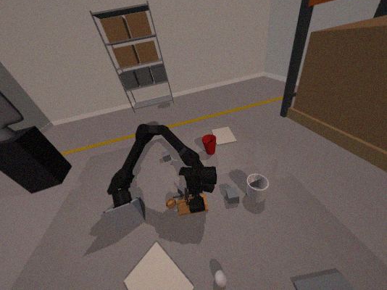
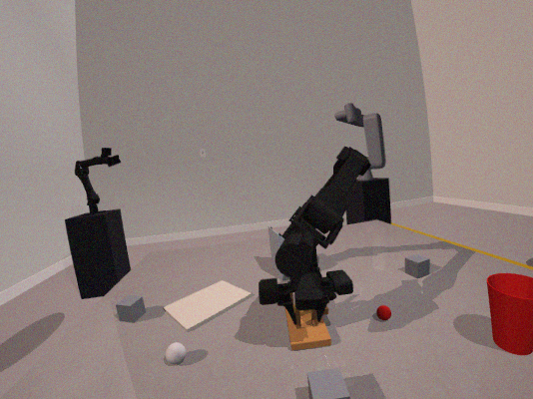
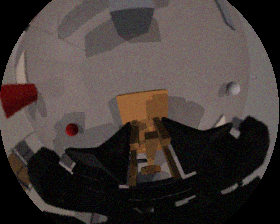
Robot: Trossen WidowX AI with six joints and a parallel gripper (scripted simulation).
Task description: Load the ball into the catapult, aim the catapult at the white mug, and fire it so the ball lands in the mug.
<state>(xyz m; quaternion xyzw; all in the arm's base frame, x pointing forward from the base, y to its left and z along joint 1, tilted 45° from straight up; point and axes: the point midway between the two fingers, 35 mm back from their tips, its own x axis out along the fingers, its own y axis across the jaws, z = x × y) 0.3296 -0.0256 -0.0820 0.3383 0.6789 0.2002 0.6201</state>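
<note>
Right now the red ball is 18 cm to the left of my gripper tip, 3 cm ahead of it and 2 cm below it. Also, from my gripper tip: orange wooden catapult 6 cm behind, 3 cm to the left, 2 cm above; then white ball 28 cm to the right, 2 cm behind, 1 cm below; then white mug 28 cm ahead, 6 cm to the right.
</note>
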